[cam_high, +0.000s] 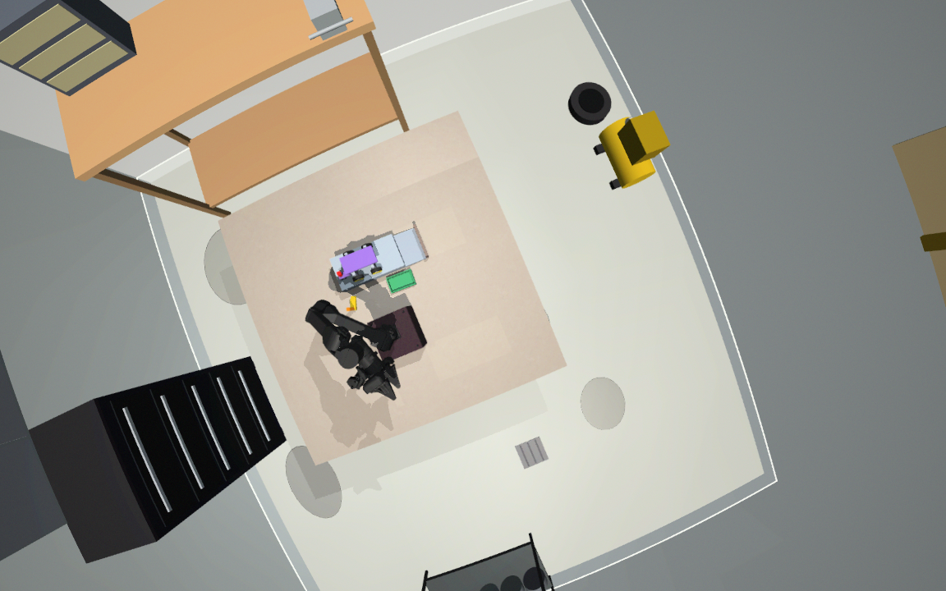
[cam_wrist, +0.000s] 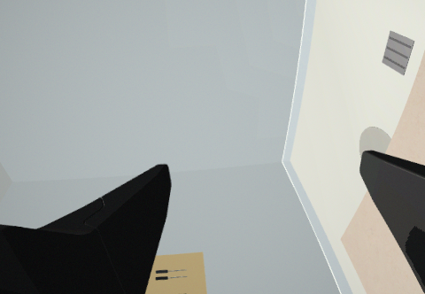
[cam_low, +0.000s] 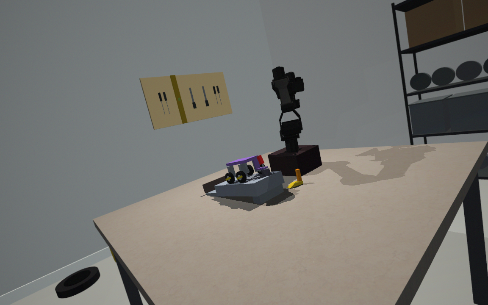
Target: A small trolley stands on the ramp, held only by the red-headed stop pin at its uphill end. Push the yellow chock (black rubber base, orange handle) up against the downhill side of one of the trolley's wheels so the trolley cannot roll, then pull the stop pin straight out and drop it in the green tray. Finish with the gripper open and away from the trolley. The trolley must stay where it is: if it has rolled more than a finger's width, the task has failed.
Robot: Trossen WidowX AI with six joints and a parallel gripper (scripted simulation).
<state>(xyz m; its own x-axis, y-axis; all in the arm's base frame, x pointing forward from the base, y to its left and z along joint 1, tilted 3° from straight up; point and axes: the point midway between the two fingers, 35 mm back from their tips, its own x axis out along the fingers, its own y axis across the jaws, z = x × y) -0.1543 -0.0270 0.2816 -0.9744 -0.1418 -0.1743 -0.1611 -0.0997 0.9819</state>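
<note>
My gripper tip is 380 mm short of the yellow chock, 370 mm above it and 140 mm to the right of it. The rest, counted from my gripper tip: purple trolley 500 mm ahead, 280 mm below, 10 mm to the right; green tray 400 mm below, 370 mm ahead, 110 mm to the right; red-headed stop pin 490 mm ahead, 260 mm below, 80 mm to the left.
</note>
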